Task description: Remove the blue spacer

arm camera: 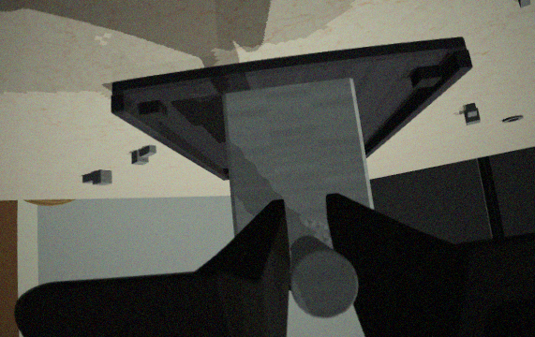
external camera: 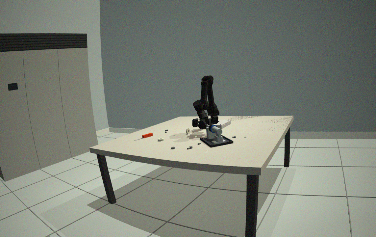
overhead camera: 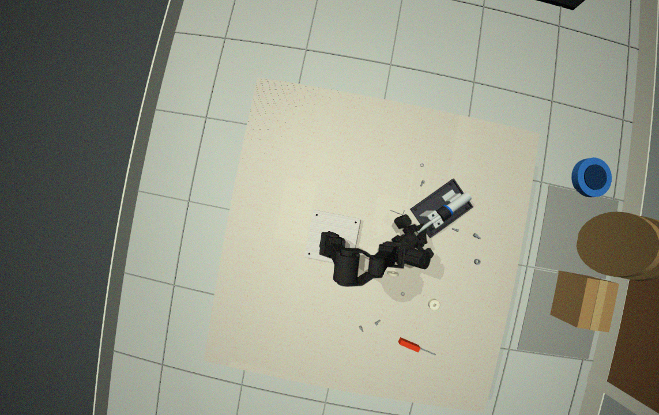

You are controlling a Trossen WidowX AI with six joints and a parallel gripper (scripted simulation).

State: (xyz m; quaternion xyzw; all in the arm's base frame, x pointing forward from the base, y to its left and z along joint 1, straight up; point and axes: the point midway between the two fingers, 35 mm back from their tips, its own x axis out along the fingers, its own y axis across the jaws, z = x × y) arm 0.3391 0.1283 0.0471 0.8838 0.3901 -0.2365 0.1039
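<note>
The grey shaft is 50 mm to the left of my gripper tip, 40 mm ahead of it and 20 mm above it. Round my gripper tip: white ring: 320 mm to the right, 150 mm ahead, 60 mm below; blue spacer: 80 mm to the left, 70 mm ahead, 20 mm above.
</note>
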